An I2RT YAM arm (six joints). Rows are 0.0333 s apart.
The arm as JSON. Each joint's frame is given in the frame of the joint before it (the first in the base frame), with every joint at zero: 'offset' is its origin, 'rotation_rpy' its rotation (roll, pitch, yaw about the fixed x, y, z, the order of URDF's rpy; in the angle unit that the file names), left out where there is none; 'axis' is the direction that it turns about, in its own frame. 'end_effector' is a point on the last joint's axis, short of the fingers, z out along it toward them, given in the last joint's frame.
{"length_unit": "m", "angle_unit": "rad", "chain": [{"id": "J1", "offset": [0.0, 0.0, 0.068], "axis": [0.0, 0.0, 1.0]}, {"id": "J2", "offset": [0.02, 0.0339, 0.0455], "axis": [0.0, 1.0, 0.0]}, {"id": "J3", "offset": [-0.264, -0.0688, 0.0], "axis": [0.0, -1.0, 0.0]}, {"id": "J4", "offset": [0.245, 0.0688, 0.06], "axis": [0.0, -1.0, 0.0]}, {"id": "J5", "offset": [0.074, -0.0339, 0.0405], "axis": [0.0, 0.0, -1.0]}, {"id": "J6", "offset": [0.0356, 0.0, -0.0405], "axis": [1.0, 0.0, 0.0]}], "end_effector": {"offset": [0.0, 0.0, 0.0], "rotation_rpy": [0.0, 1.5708, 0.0]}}
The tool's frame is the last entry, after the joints.
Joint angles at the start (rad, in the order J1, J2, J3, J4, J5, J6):
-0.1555 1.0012 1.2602 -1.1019 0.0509 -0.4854
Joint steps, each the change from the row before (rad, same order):
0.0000 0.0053 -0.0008 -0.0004 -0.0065 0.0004
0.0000 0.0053 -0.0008 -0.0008 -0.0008 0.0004
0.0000 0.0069 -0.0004 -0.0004 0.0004 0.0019
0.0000 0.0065 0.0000 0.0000 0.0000 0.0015
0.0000 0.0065 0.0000 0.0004 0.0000 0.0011
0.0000 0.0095 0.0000 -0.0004 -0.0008 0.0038
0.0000 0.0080 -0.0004 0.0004 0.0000 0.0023
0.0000 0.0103 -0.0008 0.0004 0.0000 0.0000
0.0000 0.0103 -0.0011 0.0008 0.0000 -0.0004
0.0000 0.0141 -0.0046 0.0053 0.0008 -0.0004
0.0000 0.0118 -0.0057 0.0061 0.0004 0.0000
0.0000 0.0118 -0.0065 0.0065 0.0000 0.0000
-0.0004 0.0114 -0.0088 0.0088 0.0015 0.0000
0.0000 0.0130 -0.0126 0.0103 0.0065 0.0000
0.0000 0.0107 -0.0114 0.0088 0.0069 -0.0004
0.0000 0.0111 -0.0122 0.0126 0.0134 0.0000
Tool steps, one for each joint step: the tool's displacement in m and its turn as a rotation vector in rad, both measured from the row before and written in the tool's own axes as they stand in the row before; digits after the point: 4 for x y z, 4 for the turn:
-0.0004 0.0001 0.0017 -0.0088 0.0027 0.0001
-0.0003 0.0000 0.0017 -0.0039 0.0057 0.0001
-0.0005 -0.0002 0.0021 -0.0032 0.0070 0.0016
-0.0006 -0.0002 0.0019 -0.0030 0.0058 0.0012
-0.0006 -0.0002 0.0019 -0.0028 0.0054 0.0008
-0.0008 -0.0003 0.0027 -0.0053 0.0084 0.0034
-0.0007 -0.0002 0.0024 -0.0037 0.0071 0.0020
-0.0008 -0.0003 0.0031 -0.0049 0.0095 -0.0005
-0.0008 -0.0003 0.0032 -0.0048 0.0094 -0.0009
-0.0011 -0.0003 0.0052 -0.0054 0.0123 -0.0010
-0.0008 -0.0002 0.0048 -0.0049 0.0103 -0.0005
-0.0007 -0.0001 0.0050 -0.0054 0.0105 -0.0005
-0.0004 -0.0001 0.0054 -0.0037 0.0109 -0.0002
0.0000 0.0001 0.0068 -0.0012 0.0166 -0.0008
0.0001 0.0001 0.0058 0.0001 0.0150 -0.0011
0.0000 -0.0001 0.0061 0.0070 0.0156 -0.0007

